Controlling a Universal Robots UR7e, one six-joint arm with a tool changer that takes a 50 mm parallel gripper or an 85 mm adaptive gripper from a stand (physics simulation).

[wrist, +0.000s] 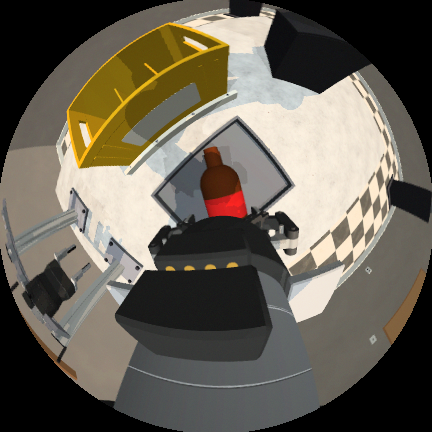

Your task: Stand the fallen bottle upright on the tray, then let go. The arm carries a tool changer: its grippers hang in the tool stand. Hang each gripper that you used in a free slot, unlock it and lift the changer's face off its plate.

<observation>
In view: a brown bottle [219, 183], a gripper [220, 241] and a tool stand [122, 263].
</observation>
